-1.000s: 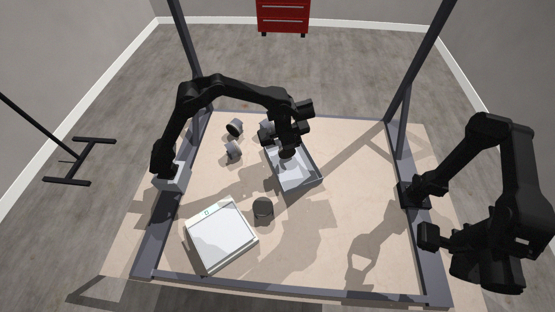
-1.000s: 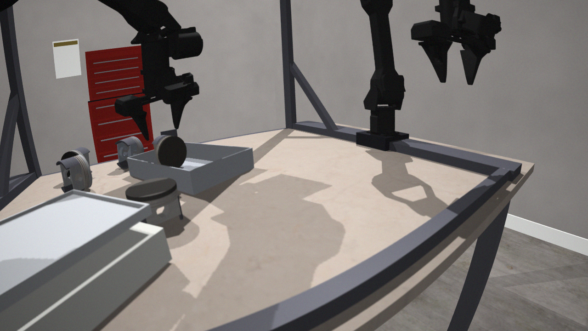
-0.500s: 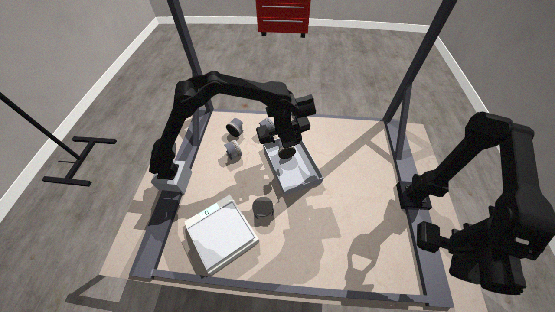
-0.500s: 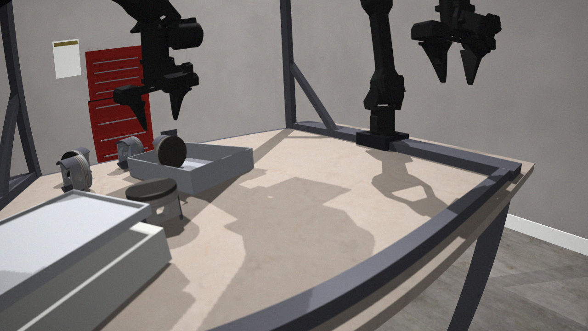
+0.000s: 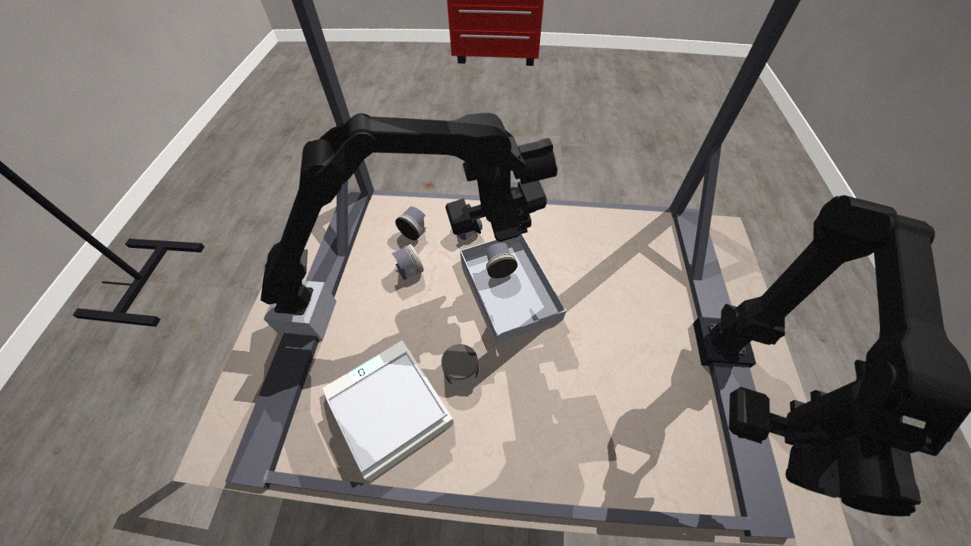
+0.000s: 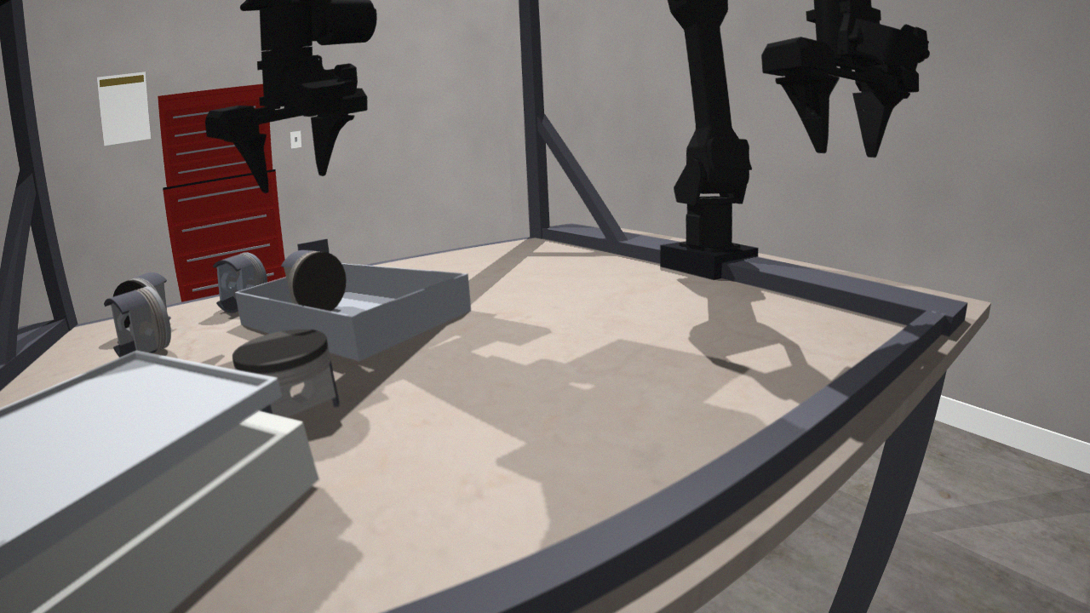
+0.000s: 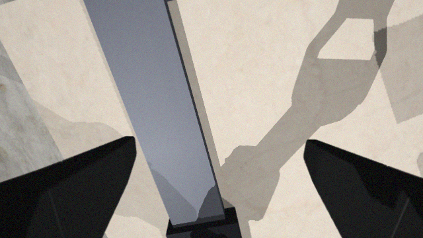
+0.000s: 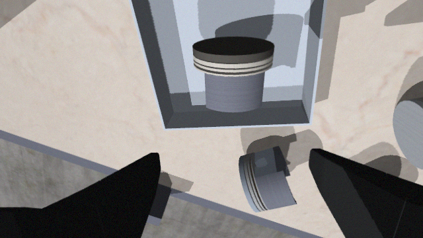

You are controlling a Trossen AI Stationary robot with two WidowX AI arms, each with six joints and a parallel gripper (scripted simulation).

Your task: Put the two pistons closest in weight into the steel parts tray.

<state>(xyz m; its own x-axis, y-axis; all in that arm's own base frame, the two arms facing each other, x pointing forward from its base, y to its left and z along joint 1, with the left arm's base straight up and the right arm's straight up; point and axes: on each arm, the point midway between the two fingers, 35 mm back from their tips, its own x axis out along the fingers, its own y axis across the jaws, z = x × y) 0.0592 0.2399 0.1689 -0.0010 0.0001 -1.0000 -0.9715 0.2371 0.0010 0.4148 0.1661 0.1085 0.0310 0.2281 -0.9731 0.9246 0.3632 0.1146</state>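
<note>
Right now my right hand is 360 mm short of the scale pan, 180 mm to the left of it and 140 mm above it. The rest, counted from my right hand: scale 350 mm ahead, 180 mm to the right, 150 mm below; steel parts tray 50 mm ahead, 40 mm to the left, 180 mm below.
</note>
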